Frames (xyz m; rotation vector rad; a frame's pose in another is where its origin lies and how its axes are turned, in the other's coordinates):
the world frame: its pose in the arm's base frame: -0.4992 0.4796 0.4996 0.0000 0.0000 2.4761
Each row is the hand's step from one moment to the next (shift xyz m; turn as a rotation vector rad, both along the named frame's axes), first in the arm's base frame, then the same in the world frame.
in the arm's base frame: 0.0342 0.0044 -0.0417 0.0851 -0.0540 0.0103
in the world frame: -0.0242 -0.0246 -0.0417 -0.1003 -0.0101 0.0103
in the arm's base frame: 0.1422 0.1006 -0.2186 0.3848 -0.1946 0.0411
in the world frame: -0.0497 -0.1669 -0.2186 -0.4228 -0.0845 0.0411
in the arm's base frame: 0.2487 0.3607 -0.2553 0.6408 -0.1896 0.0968
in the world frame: 0.0271 -0.4373 -0.2553 -0.6211 -0.2465 0.0968
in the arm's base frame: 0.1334 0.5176 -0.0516 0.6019 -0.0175 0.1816
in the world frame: 0.2147 -0.4895 -0.0516 -0.4843 -0.3579 0.1816
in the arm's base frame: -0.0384 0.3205 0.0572 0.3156 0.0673 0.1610
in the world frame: 0.2281 -0.2284 0.0572 -0.2067 -0.2478 0.1610
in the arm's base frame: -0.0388 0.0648 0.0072 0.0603 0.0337 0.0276
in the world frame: 0.0705 -0.0270 0.0072 -0.0266 -0.0637 0.0276
